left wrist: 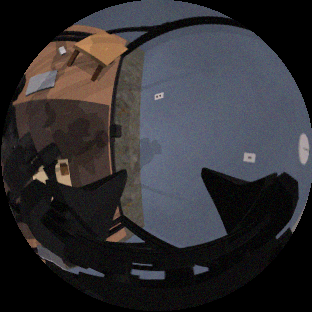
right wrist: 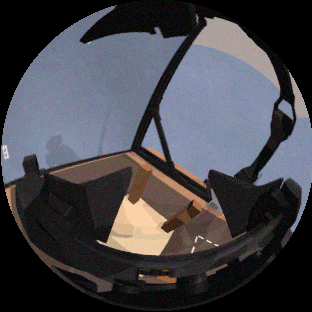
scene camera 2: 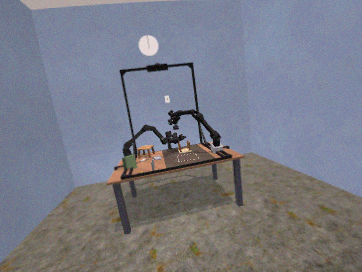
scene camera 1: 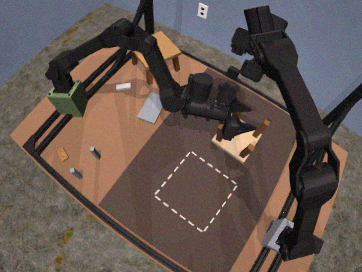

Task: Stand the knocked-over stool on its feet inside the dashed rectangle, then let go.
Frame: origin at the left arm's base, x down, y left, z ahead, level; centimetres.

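Seen in the pictures: left gripper, fingertip midpoint: (left wrist: 164,172) (scene camera 2: 173,126); right gripper, fingertip midpoint: (right wrist: 171,172) (scene camera 2: 184,138) (scene camera 1: 253,119); left arm's base at its link origin: (scene camera 2: 216,144) (scene camera 1: 289,238); right arm's base at its link origin: (scene camera 2: 128,156) (scene camera 1: 64,87).
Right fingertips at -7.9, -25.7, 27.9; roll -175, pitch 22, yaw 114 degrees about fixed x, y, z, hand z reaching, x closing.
Note:
Offsets run from my right fingertips to a thing's top centre, as dx, dy, dz.
The pale wooden stool {+4.3, +0.4, +1.4} (scene camera 1: 236,146) (scene camera 2: 185,150) (right wrist: 136,225) lies upside down on the dark mat, seat underneath and brown legs pointing up; one leg is hard to make out behind the right gripper. It lies above and right of the dashed rectangle (scene camera 1: 204,231) (right wrist: 198,237) in scene camera 1. My right gripper (scene camera 1: 251,119) (right wrist: 171,172) is open, with its fingers low over the seat among the legs; two legs show between the fingers in the right wrist view. My left gripper (scene camera 1: 241,59) (left wrist: 164,172) is open and empty, high above the table's back edge, facing the wall.
Another stool {+4.6, -12.4, +45.5} (scene camera 1: 162,46) (scene camera 2: 145,148) (left wrist: 101,48) stands upright at the upper left. A grey plate {+14.8, +6.0, +34.2} (scene camera 1: 150,108) (left wrist: 42,82), a white block {+14.7, +3.9, +50.1} (scene camera 1: 123,86), two grey pegs {+7.9, +32.7, +39.7} (scene camera 1: 95,152) {+7.9, +42.1, +40.8} (scene camera 1: 76,173) and a small orange block {+15.0, +39.6, +52.1} (scene camera 1: 62,153) lie on the left part of the table.

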